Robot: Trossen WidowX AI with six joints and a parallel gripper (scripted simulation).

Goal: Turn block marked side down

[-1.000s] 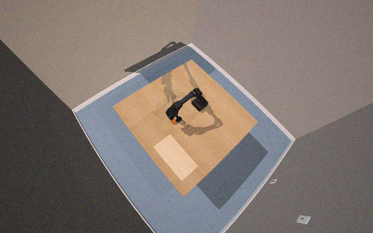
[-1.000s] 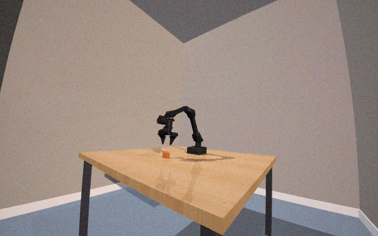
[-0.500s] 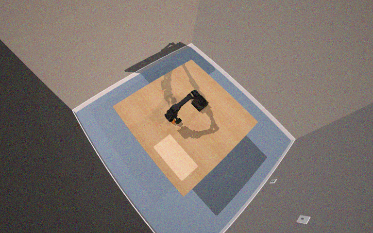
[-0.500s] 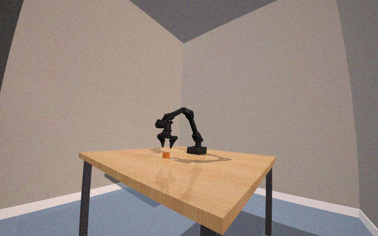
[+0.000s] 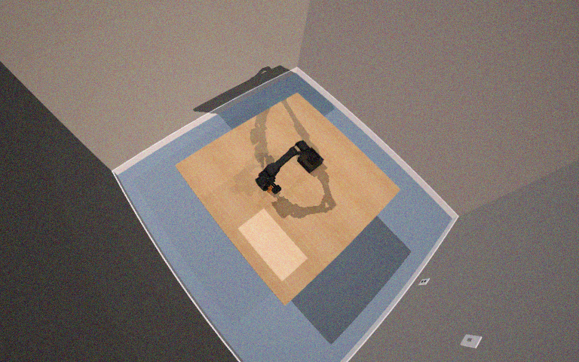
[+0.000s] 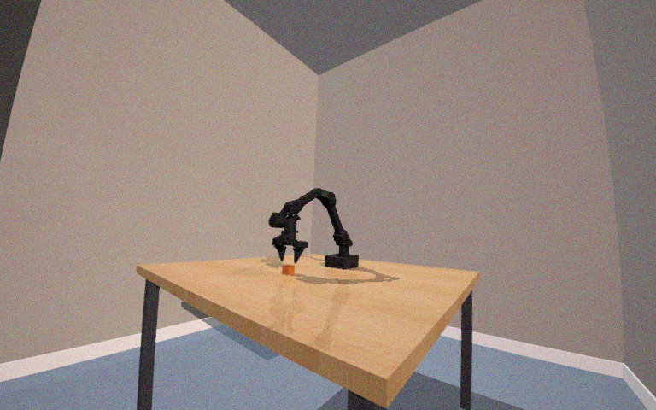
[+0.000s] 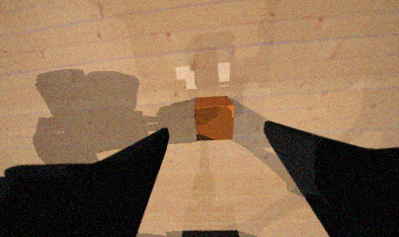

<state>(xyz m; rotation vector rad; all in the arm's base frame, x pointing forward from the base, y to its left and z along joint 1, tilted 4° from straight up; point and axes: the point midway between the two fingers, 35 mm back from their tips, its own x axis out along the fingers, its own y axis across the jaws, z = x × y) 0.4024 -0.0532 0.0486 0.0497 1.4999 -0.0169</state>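
My gripper tip is now 3 cm above the orange block and 1 cm past it.
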